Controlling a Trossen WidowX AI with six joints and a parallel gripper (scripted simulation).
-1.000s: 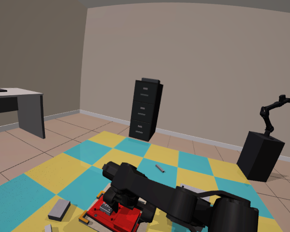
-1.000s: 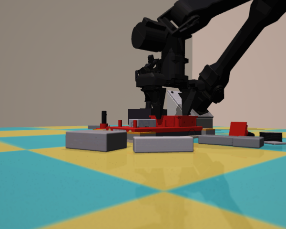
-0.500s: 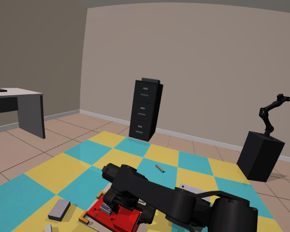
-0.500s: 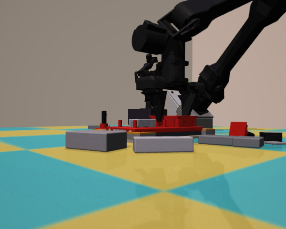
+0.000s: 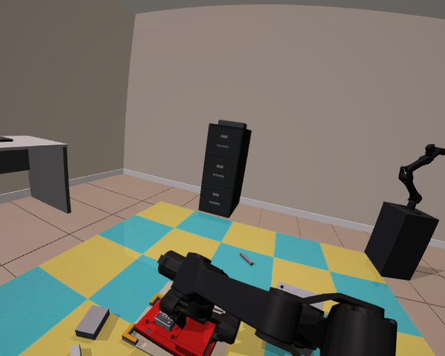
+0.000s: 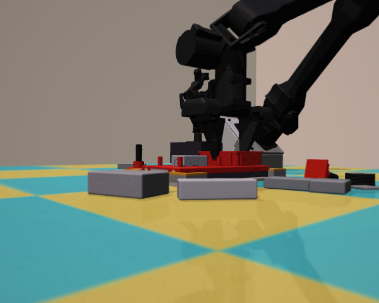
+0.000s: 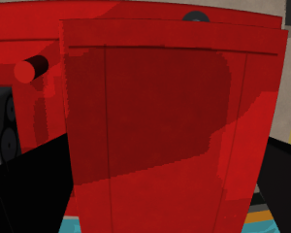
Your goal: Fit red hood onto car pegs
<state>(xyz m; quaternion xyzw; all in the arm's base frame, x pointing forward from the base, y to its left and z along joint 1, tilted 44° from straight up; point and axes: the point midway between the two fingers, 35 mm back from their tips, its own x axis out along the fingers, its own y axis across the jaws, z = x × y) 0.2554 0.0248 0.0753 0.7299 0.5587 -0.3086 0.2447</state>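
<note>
The grey engine block is 90 mm ahead of my gripper tip, 10 mm to the right of it and 10 mm below it. Also, from my gripper tip: grey cylinder 110 mm behind, 400 mm to the right, 30 mm below; red hood 10 mm above.
</note>
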